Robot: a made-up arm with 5 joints.
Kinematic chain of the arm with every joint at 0, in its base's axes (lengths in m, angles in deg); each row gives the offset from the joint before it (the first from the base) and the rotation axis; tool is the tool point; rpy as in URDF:
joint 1: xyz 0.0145 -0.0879 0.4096 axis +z
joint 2: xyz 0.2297 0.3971 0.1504 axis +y
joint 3: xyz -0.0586 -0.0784 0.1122 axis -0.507 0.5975 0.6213
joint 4: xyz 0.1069 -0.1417 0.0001 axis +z
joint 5: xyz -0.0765 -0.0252 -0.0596 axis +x
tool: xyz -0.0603 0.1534 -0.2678 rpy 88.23 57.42 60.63
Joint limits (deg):
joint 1: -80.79..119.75
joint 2: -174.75..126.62
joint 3: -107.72..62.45
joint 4: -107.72..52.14
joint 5: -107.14..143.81
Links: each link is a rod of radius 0.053 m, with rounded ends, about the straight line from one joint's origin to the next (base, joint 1, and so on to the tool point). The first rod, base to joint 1, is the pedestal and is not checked.
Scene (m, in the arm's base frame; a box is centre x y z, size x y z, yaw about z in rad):
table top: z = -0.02
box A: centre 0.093 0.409 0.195 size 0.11 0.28 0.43 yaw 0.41
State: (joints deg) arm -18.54 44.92 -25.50 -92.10 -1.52
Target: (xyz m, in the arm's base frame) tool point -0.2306 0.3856 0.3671
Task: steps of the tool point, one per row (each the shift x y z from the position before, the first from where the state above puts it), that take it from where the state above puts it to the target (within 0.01 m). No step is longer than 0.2 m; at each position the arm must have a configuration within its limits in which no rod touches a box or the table.
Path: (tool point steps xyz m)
1: 0.0153 0.0853 0.0278
2: -0.0213 0.0999 0.0570
3: -0.0697 0.0927 0.0801
4: -0.1154 0.0580 0.0939
5: -0.1418 0.0001 0.0961
6: -0.1379 -0.0674 0.0867
7: -0.1025 -0.1265 0.0672
8: -0.0259 0.1134 -0.0653
9: -0.0181 0.0757 -0.0929
10: -0.0096 0.0292 -0.1029
11: -0.0029 -0.0182 -0.0931
12: 0.0027 -0.0581 -0.0651

